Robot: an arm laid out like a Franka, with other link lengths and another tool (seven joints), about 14 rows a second.
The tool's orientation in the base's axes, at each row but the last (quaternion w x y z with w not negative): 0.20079, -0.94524, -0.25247, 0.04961; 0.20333, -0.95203, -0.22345, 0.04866; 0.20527, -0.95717, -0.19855, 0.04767; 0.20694, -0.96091, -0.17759, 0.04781; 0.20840, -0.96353, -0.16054, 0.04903; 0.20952, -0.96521, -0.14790, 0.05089
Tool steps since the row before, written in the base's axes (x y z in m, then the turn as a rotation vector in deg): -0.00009, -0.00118, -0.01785, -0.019, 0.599, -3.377; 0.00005, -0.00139, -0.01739, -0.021, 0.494, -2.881; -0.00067, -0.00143, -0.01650, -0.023, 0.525, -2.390; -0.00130, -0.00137, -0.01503, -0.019, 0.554, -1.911; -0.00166, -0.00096, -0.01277, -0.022, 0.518, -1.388; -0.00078, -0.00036, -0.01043, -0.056, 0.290, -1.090
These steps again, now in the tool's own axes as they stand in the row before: -0.00080, 0.00812, 0.01592, 0.256, 0.883, 3.304; -0.00054, 0.00827, 0.01535, 0.206, 0.766, 2.814; -0.00102, 0.00775, 0.01462, 0.212, 0.537, 2.378; -0.00143, 0.00698, 0.01337, 0.217, 0.315, 1.953; -0.00153, 0.00568, 0.01150, 0.188, 0.127, 1.464; -0.00047, 0.00448, 0.00945, 0.075, 0.191, 1.111
